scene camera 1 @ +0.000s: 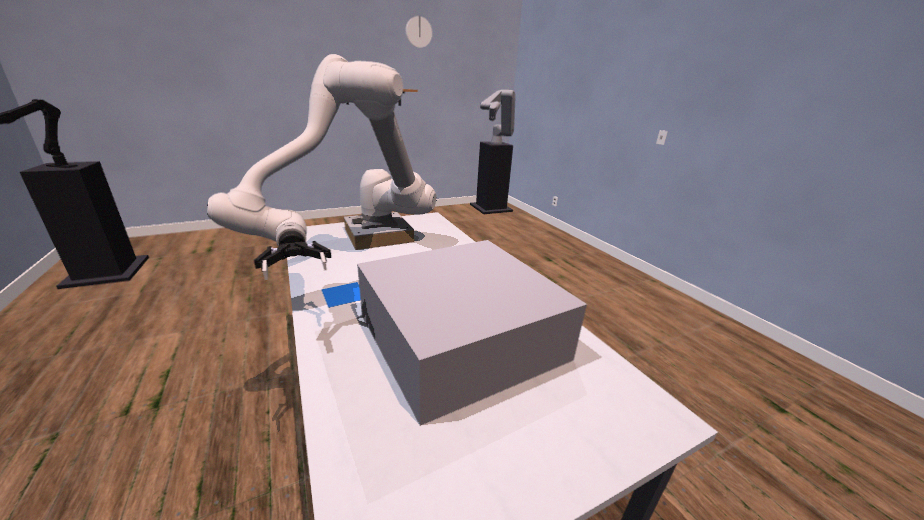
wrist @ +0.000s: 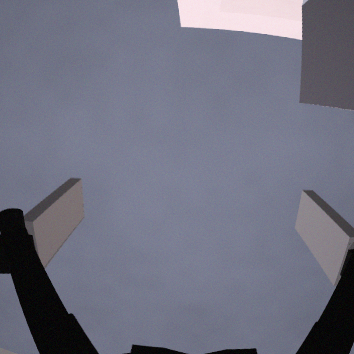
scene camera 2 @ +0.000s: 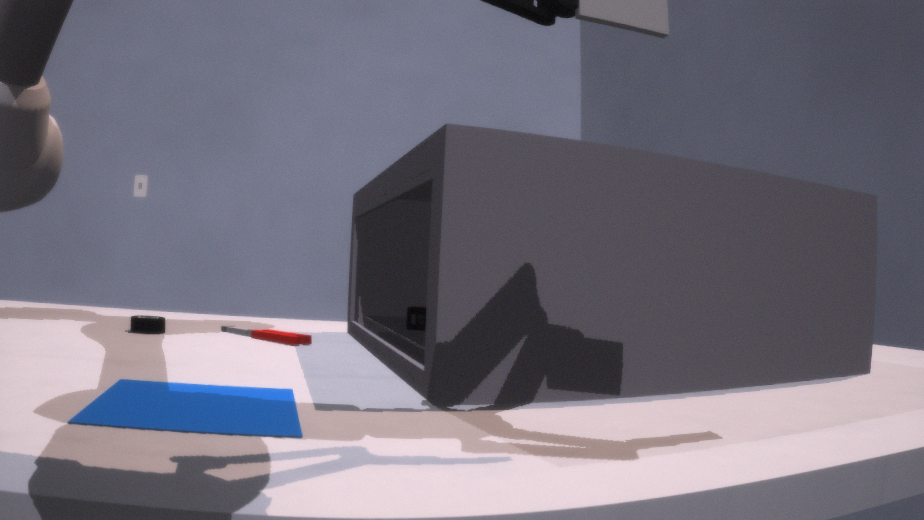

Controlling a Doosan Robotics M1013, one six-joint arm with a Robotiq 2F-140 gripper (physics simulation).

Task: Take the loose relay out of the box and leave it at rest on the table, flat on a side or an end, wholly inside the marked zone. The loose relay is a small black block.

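Frame: origin at the arm's base, x ahead, y left, z up, level; centimetres.
Seen in the pictures: gripper, fingertip midpoint: (scene camera 1: 296, 270) (wrist: 191, 204); arm's base, link origin: (scene camera 1: 377, 222).
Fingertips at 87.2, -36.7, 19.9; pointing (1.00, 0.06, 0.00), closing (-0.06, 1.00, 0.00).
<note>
Offsets run from my fingertips to a thing's top centre, as dx, dy, dz. Level surfaces: height alone.
A large grey box @[+8.9, +45.5, -6.8] (scene camera 1: 472, 300) (scene camera 2: 646, 258) (wrist: 327, 60) stands on the white table @[dz -27.2] (scene camera 1: 517, 462) (wrist: 200, 15). Its opening shows in scene camera 2, facing the blue marked zone @[-29.9, +12.9, -27.0] (scene camera 1: 336, 295) (scene camera 2: 187, 408). A small black block @[-10.9, +47.3, -21.8] (scene camera 2: 415, 318) shows inside the box near the opening, partly hidden by the front frame; I cannot tell whether it is the loose relay. My gripper (scene camera 1: 294, 264) (wrist: 191, 204) is open and empty, its fingers wide apart. It hangs above the table's left edge in scene camera 1, outside the box. Part of one finger shows at the top of scene camera 2.
A red-handled tool @[-30.7, +54.7, -26.0] (scene camera 2: 281, 336) and a low black round object @[-46.0, +51.9, -25.2] (scene camera 2: 148, 324) lie on the table beyond the blue zone in scene camera 2. The arm's base (scene camera 1: 381, 234) stands at the table's far end. Two black pedestals (scene camera 1: 80, 223) (scene camera 1: 494, 175) with other arms stand on the floor.
</note>
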